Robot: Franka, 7 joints.
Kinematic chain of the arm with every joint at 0, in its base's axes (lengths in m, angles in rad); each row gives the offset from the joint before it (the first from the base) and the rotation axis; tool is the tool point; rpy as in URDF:
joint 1: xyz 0 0 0.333 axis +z
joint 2: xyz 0 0 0 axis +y
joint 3: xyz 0 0 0.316 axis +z
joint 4: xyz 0.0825 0 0 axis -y
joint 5: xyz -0.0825 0 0.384 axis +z
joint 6: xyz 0 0 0 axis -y
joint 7: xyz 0.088 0 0 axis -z
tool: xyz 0 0 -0.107 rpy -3.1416 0 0
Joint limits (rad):
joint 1: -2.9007..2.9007
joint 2: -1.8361..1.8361
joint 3: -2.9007..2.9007
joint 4: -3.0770..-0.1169
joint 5: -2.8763..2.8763
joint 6: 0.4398..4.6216
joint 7: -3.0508..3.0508
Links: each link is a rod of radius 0.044 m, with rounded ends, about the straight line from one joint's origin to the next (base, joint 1, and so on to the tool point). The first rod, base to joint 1, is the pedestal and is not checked.
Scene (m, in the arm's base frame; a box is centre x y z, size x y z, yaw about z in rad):
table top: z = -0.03
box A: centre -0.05 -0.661 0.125 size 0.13 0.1 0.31 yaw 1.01
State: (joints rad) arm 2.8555 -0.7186 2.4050 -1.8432 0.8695 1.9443 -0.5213
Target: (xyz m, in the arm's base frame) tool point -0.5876 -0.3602 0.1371
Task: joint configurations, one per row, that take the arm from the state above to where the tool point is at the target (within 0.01 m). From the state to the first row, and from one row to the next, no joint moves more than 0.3 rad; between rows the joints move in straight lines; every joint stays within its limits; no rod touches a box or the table.
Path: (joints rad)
1: 2.6556 -0.6896 2.3035 -1.6926 0.8581 1.8466 -0.5867
2: 2.4557 -0.6606 2.2020 -1.5420 0.8467 1.7489 -0.6520
3: 2.2559 -0.6316 2.1005 -1.3915 0.8353 1.6513 -0.7174
4: 1.9704 -0.8575 2.0908 -1.4466 0.8540 1.8536 -0.6520
5: 1.6850 -1.0833 2.0810 -1.5017 0.8727 2.0559 -0.5867
6: 1.3996 -1.3092 2.0713 -1.5568 0.8914 2.2582 -0.5213

